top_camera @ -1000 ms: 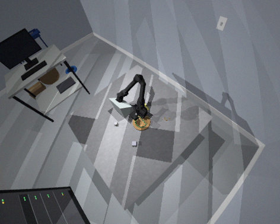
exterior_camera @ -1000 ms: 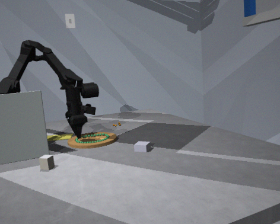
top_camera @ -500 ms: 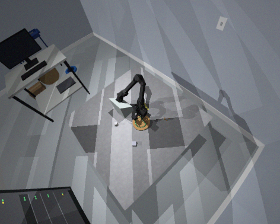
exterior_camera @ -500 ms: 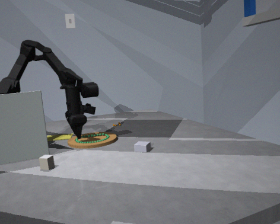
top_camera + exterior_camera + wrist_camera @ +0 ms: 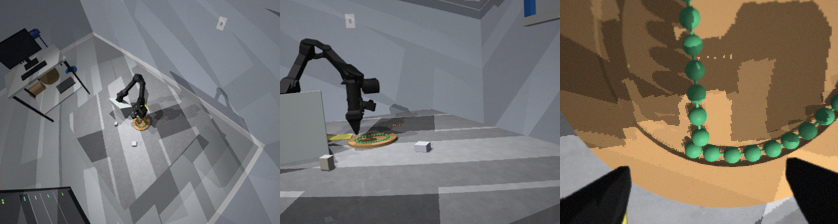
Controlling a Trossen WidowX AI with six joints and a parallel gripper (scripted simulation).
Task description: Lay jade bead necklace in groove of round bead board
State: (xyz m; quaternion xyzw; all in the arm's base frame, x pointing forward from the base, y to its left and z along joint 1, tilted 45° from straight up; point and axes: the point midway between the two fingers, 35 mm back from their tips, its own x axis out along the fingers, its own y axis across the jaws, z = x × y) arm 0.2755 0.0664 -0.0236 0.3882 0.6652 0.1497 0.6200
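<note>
My gripper tip is 13 cm to the right of the yellow sheet, 6 cm past it and 4 cm above it. Also, from my gripper tip: grey cube: 28 cm to the right, 15 cm ahead, 3 cm below; beige cube: 23 cm to the right, 16 cm behind, 2 cm below.
</note>
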